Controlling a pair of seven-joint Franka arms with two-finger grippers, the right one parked.
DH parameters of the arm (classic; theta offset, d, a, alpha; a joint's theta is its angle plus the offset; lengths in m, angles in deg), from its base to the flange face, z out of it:
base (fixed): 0 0 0 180
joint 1: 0 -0.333 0 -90
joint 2: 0 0 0 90
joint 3: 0 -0.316 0.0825 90
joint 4: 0 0 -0.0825 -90
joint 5: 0 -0.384 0 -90
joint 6: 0 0 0.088 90
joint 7: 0 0.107 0 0
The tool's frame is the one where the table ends.
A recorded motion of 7 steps. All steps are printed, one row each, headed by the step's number.
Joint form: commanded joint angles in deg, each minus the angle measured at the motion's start. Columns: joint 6, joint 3, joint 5, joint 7, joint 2, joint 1, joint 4.
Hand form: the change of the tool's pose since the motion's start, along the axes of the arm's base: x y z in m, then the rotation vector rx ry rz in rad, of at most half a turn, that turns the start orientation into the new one. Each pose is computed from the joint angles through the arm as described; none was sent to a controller.
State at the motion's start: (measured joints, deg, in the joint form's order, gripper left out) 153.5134 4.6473 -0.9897 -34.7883 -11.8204 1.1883 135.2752
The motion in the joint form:
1: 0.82 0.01 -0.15 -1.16 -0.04 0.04 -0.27
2: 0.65 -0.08 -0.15 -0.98 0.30 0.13 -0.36
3: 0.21 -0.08 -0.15 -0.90 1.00 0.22 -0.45
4: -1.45 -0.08 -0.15 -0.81 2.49 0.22 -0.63
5: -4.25 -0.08 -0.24 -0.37 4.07 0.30 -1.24
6: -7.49 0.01 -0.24 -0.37 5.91 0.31 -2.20
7: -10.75 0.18 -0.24 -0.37 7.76 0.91 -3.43
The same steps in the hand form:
1: 0.0030 -0.0008 0.0029 -0.0032 -0.0180 0.0172
2: 0.0037 -0.0009 0.0063 -0.0024 -0.0226 0.0141
3: 0.0044 -0.0017 0.0125 -0.0019 -0.0288 0.0111
4: 0.0045 -0.0015 0.0244 0.0008 -0.0292 0.0095
5: 0.0049 -0.0021 0.0382 0.0068 -0.0191 -0.0007
6: 0.0062 -0.0029 0.0563 0.0109 -0.0117 -0.0021
7: 0.0074 -0.0099 0.0767 0.0144 -0.0090 -0.0150

